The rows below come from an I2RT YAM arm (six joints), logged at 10 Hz.
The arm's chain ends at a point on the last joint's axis. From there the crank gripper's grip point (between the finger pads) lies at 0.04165 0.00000 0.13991 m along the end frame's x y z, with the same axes.
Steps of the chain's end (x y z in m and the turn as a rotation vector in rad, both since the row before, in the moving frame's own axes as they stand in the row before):
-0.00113 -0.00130 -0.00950 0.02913 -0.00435 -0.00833
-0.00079 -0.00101 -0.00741 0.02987 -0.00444 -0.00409
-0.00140 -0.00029 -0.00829 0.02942 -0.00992 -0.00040
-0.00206 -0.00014 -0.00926 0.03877 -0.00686 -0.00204
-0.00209 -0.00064 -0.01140 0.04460 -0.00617 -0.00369
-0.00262 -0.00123 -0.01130 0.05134 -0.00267 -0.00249
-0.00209 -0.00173 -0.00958 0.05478 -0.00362 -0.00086
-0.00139 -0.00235 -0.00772 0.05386 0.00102 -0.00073
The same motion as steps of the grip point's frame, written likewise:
-0.00176 -0.00572 -0.00938 0.02913 -0.00435 -0.00833
-0.00142 -0.00536 -0.00729 0.02987 -0.00444 -0.00409
-0.00279 -0.00443 -0.00794 0.02942 -0.00992 -0.00040
-0.00303 -0.00565 -0.00908 0.03877 -0.00686 -0.00204
-0.00297 -0.00704 -0.01129 0.04460 -0.00617 -0.00369
-0.00300 -0.00852 -0.01138 0.05134 -0.00267 -0.00249
-0.00260 -0.00943 -0.00964 0.05478 -0.00362 -0.00086
-0.00125 -0.00991 -0.00797 0.05386 0.00102 -0.00073

